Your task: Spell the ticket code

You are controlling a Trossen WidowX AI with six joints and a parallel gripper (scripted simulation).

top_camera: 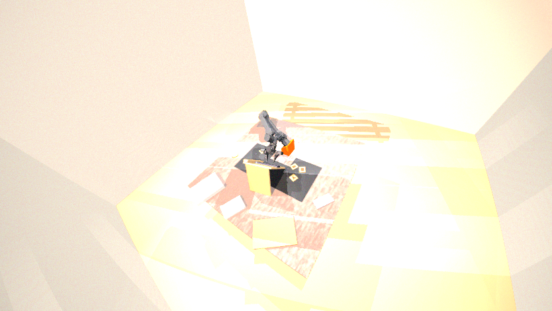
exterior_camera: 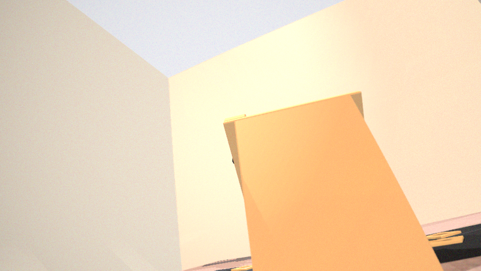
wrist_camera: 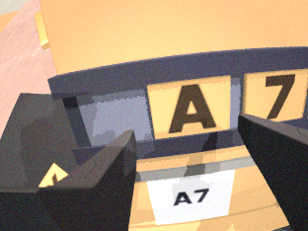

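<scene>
My gripper tip is now 2 cm short of the letter tile and 2 cm above it. From my gripper tip the other things lie so: white ticket (3 cm behind, 2 cm to the right, 9 cm below); flat yellow slab (37 cm ahead, 36 cm to the left, 17 cm below); black mat (11 cm behind, 5 cm to the right, 17 cm below).
</scene>
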